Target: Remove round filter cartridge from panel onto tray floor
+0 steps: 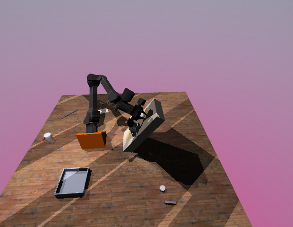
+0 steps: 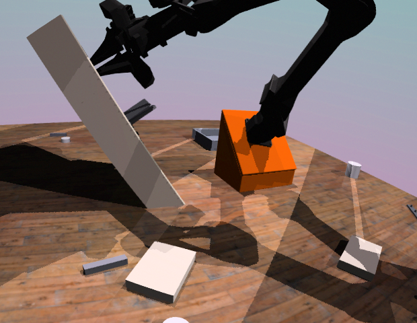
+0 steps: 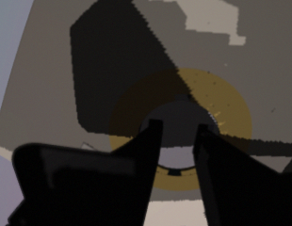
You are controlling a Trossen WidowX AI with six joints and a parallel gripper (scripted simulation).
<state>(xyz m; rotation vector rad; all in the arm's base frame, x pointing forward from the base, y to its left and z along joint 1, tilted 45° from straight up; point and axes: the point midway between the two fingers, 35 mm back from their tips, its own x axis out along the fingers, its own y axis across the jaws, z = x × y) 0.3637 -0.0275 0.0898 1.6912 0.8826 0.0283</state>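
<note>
The round filter cartridge lies 1 cm ahead of my gripper tip and 1 cm below it. The rest, counted from my gripper tip: grey tray (41 cm behind, 34 cm to the right, 22 cm below); then beige service panel (4 cm behind, 8 cm below); then grey bracket (9 cm behind, 1 cm to the right, 9 cm below).
</note>
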